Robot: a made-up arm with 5 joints. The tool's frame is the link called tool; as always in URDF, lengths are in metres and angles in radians. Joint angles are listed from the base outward. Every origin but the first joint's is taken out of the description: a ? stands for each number. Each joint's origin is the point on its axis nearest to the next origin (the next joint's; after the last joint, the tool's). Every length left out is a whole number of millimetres.
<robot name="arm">
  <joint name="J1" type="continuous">
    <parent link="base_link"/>
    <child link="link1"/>
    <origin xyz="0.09 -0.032 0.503" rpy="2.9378 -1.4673 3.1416"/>
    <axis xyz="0 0 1"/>
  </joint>
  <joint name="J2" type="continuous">
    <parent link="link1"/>
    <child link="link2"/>
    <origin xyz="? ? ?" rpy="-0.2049 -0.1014 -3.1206"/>
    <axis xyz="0 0 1"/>
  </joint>
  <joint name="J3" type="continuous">
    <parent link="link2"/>
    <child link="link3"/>
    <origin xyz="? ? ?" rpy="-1.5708 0 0"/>
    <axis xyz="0 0 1"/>
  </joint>
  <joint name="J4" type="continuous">
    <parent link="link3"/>
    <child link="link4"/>
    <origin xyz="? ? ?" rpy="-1.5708 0 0"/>
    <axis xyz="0 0 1"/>
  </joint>
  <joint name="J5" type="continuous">
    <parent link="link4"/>
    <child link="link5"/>
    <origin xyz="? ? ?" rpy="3.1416 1.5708 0"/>
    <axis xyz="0 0 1"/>
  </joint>
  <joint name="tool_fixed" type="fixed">
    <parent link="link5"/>
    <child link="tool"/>
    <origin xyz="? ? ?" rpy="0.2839 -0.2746 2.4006"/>
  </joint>
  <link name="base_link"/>
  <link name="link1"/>
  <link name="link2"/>
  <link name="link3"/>
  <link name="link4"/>
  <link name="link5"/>
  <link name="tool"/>
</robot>
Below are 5 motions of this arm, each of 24 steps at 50 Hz.
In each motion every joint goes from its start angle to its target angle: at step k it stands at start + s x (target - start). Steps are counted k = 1, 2, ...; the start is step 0. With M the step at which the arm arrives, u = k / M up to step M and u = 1 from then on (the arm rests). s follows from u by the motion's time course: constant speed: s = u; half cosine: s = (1 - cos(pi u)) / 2; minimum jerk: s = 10 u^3 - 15 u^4 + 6 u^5.
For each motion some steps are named. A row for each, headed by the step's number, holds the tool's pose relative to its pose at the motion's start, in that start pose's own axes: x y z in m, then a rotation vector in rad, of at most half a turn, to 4 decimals.
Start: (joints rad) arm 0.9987 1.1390 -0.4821 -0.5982 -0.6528
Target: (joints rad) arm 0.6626 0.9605 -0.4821 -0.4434 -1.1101
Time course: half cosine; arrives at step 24
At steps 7, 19, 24:
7: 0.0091 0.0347 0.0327 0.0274 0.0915 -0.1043
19: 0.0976 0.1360 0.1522 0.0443 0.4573 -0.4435
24: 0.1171 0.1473 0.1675 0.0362 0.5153 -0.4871

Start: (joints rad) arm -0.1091 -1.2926 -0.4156 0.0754 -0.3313
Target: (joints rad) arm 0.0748 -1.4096 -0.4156 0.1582 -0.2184
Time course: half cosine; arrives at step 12
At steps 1, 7, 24:
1: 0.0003 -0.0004 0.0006 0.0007 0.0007 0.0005
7: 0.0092 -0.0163 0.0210 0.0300 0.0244 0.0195
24: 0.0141 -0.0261 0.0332 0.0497 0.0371 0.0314

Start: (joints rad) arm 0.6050 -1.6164 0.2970 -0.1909 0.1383
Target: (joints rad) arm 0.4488 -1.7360 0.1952 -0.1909 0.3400
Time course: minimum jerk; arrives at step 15
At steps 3, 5, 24:
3: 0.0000 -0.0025 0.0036 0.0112 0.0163 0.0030
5: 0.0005 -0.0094 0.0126 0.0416 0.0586 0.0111
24: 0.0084 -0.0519 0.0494 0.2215 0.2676 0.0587

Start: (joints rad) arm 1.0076 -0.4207 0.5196 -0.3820 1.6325
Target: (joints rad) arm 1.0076 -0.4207 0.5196 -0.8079 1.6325
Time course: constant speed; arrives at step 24
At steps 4, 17, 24:
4: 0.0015 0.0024 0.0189 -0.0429 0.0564 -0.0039
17: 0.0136 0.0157 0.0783 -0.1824 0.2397 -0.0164
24: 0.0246 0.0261 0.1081 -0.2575 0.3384 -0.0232

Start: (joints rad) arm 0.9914 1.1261 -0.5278 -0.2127 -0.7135
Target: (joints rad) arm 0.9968 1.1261 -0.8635 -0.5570 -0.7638
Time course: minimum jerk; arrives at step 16
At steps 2, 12, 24:
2: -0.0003 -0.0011 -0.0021 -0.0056 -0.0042 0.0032
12: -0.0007 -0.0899 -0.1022 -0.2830 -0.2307 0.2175
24: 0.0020 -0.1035 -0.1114 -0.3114 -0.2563 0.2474

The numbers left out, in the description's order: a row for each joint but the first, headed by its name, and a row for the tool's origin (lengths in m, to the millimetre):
J2: -0.093 0.068 0
J3: -0.053 0.093 0
J4: -0.032 0.087 0
J5: 0.076 0.036 0
tool: 0.281 -0.227 0

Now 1 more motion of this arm.
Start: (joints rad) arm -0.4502 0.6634 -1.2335 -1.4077 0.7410
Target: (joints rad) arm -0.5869 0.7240 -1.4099 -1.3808 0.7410
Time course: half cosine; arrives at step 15
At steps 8, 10, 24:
8: -0.0022 -0.0231 0.0002 0.0519 -0.0013 0.0781
10: -0.0026 -0.0314 -0.0001 0.0699 -0.0017 0.1064
24: -0.0028 -0.0420 -0.0006 0.0920 -0.0021 0.1425

